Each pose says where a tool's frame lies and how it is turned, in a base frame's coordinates. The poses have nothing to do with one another.
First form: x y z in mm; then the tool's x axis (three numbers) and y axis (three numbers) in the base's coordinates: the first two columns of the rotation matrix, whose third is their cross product.
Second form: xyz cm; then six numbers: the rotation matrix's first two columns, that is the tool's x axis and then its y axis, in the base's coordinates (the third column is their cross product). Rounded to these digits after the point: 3 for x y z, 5 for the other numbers.
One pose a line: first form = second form
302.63 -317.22 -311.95 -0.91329 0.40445 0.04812 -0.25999 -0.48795 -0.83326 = 30.263 -31.722 -31.195 -0.91329 0.40445 0.04812 -0.25999 -0.48795 -0.83326
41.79 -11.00 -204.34 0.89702 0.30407 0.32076 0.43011 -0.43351 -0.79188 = 4.179 -1.100 -20.434 0.89702 0.30407 0.32076 0.43011 -0.43351 -0.79188
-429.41 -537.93 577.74 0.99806 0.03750 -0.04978 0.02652 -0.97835 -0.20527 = -42.941 -53.793 57.774 0.99806 0.03750 -0.04978 0.02652 -0.97835 -0.20527
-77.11 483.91 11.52 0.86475 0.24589 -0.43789 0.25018 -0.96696 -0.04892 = -7.711 48.391 1.152 0.86475 0.24589 -0.43789 0.25018 -0.96696 -0.04892
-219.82 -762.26 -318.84 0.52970 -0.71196 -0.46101 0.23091 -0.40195 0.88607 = -21.982 -76.226 -31.884 0.52970 -0.71196 -0.46101 0.23091 -0.40195 0.88607
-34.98 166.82 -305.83 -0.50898 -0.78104 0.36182 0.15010 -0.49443 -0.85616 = -3.498 16.682 -30.583 -0.50898 -0.78104 0.36182 0.15010 -0.49443 -0.85616
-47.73 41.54 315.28 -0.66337 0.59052 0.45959 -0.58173 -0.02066 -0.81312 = -4.773 4.154 31.528 -0.66337 0.59052 0.45959 -0.58173 -0.02066 -0.81312
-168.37 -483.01 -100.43 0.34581 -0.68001 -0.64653 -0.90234 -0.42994 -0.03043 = -16.837 -48.301 -10.043 0.34581 -0.68001 -0.64653 -0.90234 -0.42994 -0.03043
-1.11 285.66 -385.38 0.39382 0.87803 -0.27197 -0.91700 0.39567 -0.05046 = -0.111 28.566 -38.538 0.39382 0.87803 -0.27197 -0.91700 0.39567 -0.05046
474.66 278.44 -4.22 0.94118 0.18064 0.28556 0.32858 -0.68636 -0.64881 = 47.466 27.844 -0.422 0.94118 0.18064 0.28556 0.32858 -0.68636 -0.64881
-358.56 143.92 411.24 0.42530 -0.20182 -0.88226 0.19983 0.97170 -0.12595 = -35.856 14.392 41.124 0.42530 -0.20182 -0.88226 0.19983 0.97170 -0.12595
